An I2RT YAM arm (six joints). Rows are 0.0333 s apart.
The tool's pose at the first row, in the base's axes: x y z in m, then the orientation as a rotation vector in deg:
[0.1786, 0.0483, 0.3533, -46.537, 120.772, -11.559]
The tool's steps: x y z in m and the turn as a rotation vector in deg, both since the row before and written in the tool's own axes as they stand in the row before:
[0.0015, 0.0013, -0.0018, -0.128, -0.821, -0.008]
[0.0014, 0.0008, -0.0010, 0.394, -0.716, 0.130]
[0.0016, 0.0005, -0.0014, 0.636, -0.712, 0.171]
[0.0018, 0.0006, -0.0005, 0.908, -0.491, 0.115]
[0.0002, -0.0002, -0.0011, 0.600, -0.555, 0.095]
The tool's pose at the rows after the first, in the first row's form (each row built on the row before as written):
[0.1760, 0.0481, 0.3529, -46.574, 120.033, -11.066]
[0.1743, 0.0477, 0.3523, -46.159, 119.311, -11.085]
[0.1723, 0.0469, 0.3519, -45.557, 118.547, -11.331]
[0.1709, 0.0462, 0.3507, -44.861, 117.900, -11.978]
[0.1700, 0.0458, 0.3513, -44.373, 117.260, -12.293]

